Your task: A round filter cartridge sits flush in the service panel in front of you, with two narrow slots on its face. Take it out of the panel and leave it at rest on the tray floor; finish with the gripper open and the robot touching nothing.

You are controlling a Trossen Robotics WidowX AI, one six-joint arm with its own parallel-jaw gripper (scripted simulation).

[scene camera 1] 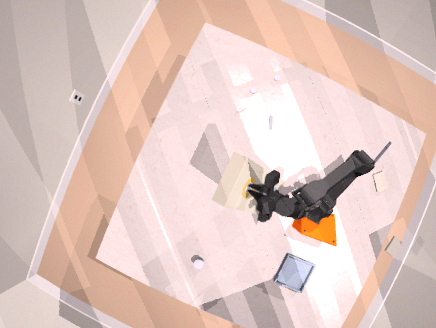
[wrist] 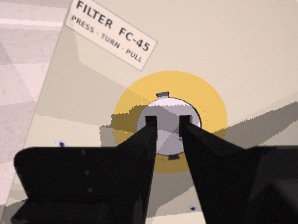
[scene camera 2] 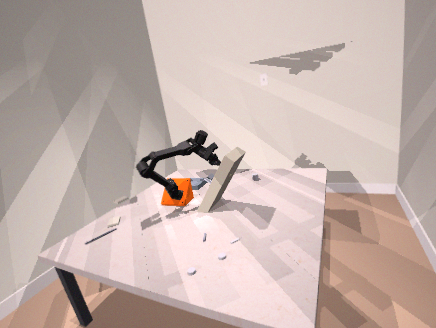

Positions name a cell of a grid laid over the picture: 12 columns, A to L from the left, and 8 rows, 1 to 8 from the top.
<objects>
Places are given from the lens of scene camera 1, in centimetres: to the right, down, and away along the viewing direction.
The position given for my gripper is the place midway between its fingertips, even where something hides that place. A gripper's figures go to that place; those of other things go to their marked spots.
my gripper (scene camera 1: G5): 11, 8, 90
beige service panel (scene camera 1: G5): 8, 2, 82
grey-blue tray (scene camera 1: I7): 37, 52, 113
The marked spots on the beige service panel and the grey-blue tray are 66 cm apart.
</objects>
